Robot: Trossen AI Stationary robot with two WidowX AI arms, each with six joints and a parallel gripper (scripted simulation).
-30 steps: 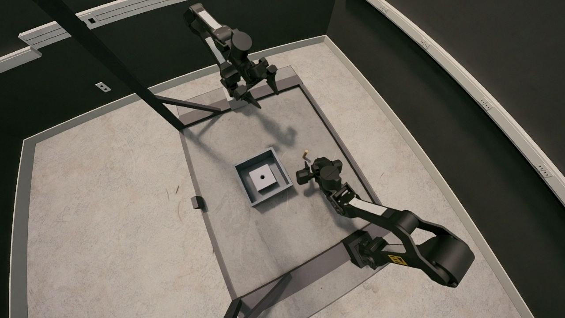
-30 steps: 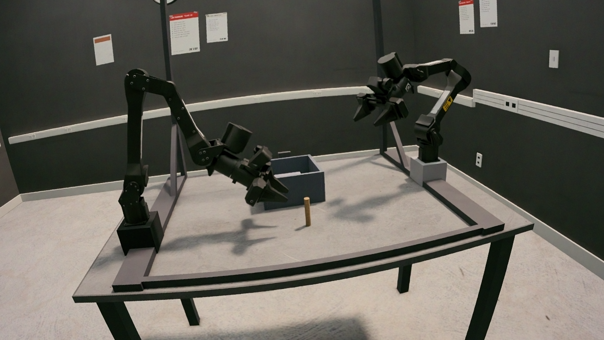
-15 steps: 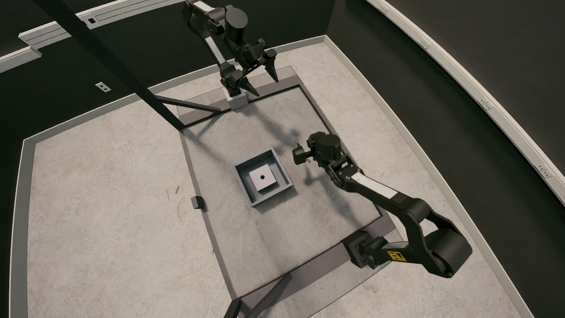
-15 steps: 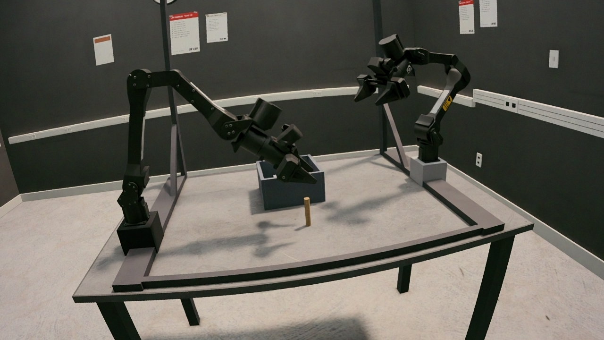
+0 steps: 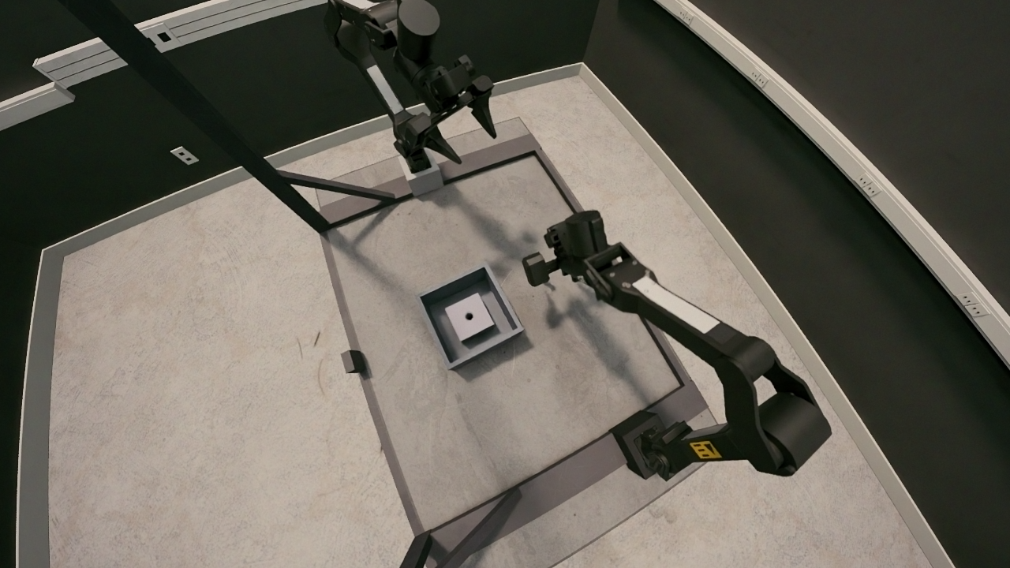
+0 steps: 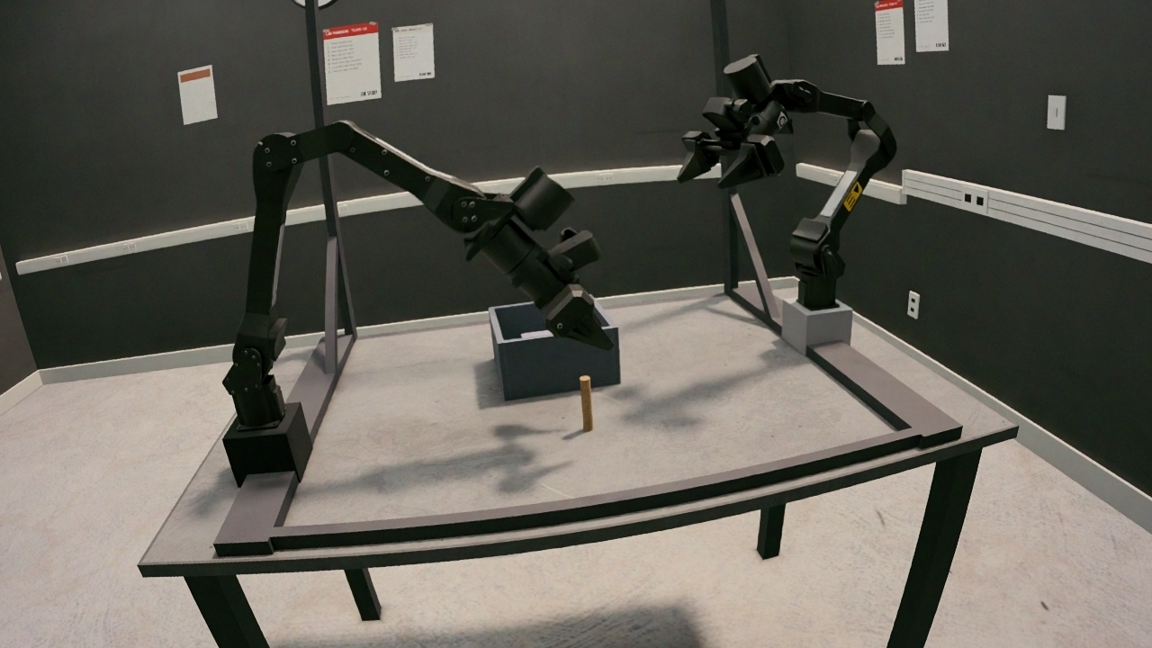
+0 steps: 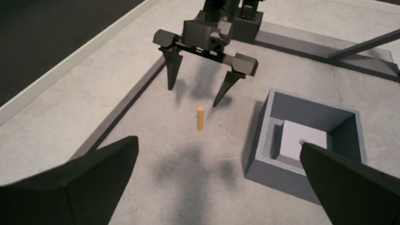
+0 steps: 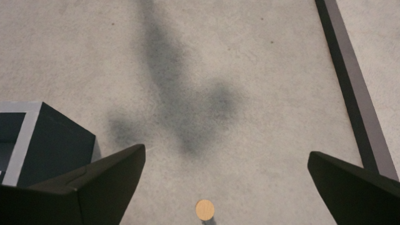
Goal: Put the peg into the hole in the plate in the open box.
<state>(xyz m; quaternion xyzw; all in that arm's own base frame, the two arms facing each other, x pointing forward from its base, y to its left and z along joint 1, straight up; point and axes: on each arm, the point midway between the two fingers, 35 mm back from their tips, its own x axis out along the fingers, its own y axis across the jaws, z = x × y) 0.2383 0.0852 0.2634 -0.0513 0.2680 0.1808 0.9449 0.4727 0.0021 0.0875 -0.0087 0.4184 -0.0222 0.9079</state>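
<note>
My right gripper is now 10 mm past the wooden peg, 10 mm to the left of it and 130 mm above it. The rest, counted from my right hand: pale plate 240 mm behind, 20 mm to the left, 120 mm below; then blue-grey box 230 mm behind, 20 mm to the left, 140 mm below.
</note>
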